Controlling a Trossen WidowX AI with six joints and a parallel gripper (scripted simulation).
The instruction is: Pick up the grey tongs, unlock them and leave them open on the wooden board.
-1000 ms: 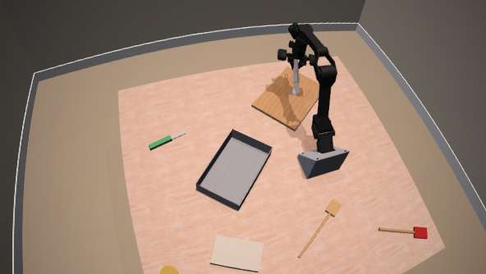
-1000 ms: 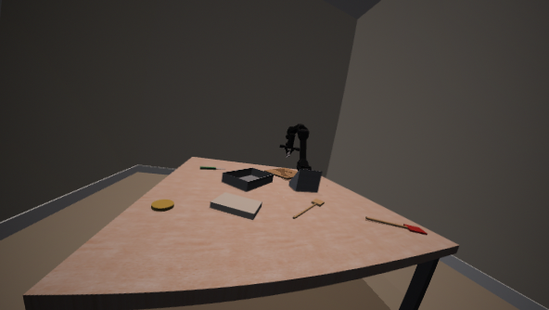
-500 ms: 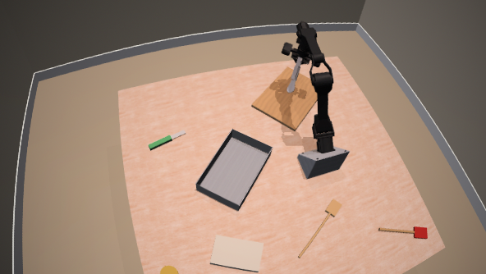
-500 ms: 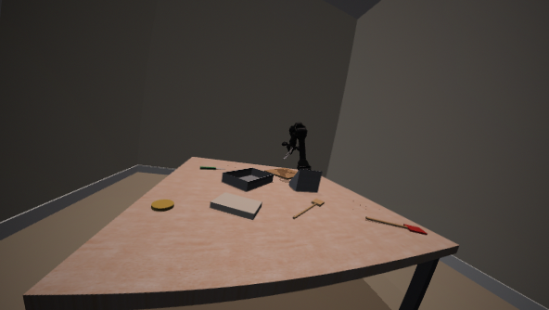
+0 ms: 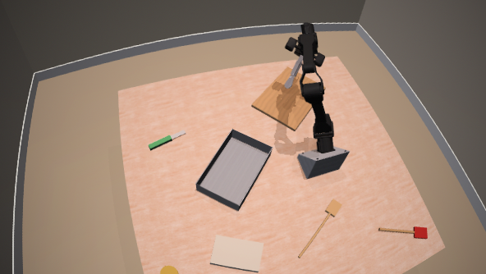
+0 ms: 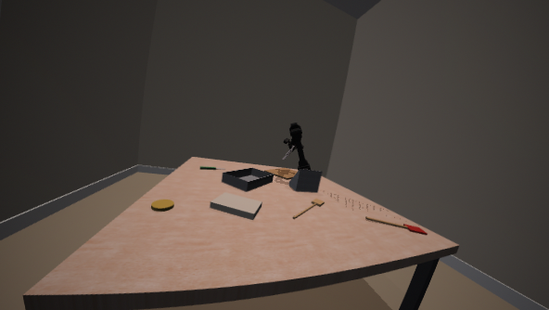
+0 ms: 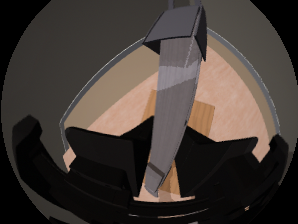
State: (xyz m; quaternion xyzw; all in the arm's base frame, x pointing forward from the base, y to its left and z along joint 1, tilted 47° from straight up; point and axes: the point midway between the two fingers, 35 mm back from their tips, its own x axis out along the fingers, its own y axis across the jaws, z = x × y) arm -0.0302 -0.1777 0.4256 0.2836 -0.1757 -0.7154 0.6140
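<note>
The wooden board is 40 mm ahead of my gripper tip, 70 mm to the left of it and 200 mm below it. Round my gripper tip: pale block (490 mm ahead, 780 mm to the left, 200 mm below); green-handled knife (660 mm ahead, 210 mm to the left, 200 mm below); dark roasting tin (410 mm ahead, 430 mm to the left, 180 mm below).
</note>
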